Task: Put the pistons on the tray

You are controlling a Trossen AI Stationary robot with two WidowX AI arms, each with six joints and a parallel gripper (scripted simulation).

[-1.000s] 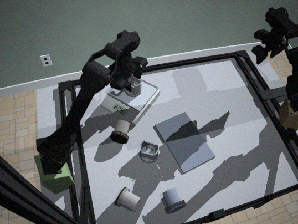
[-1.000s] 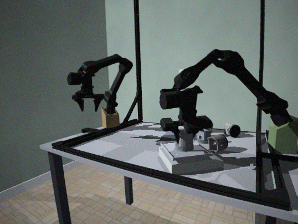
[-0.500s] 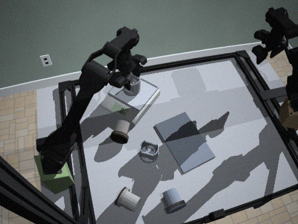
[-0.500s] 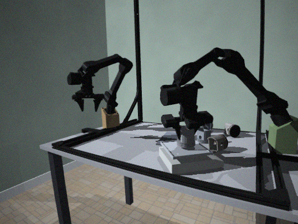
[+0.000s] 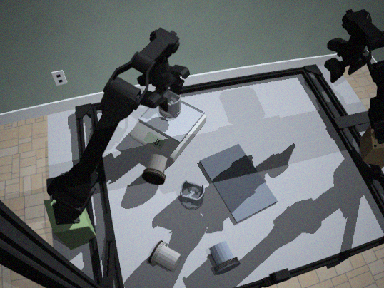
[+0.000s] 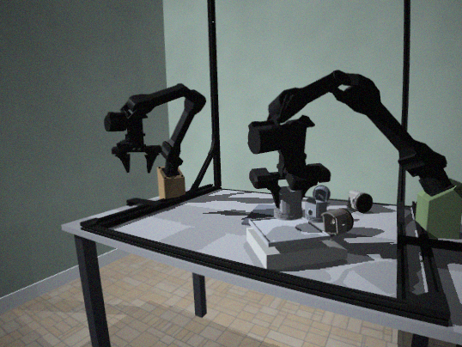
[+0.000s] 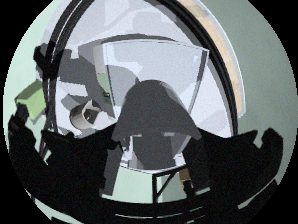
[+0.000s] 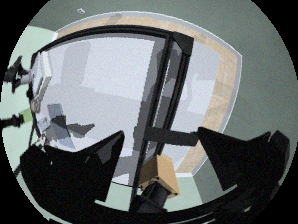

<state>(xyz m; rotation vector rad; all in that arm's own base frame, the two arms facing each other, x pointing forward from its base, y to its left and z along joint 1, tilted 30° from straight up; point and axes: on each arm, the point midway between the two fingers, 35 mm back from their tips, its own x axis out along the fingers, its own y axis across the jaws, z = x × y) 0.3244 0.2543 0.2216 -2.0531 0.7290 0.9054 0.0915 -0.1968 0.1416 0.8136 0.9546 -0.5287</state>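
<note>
The white scale is 1 cm to the right of my left hand and 10 cm below it. Also, from my left hand: flat steel tray: 27 cm behind, 16 cm to the right, 15 cm below.
</note>
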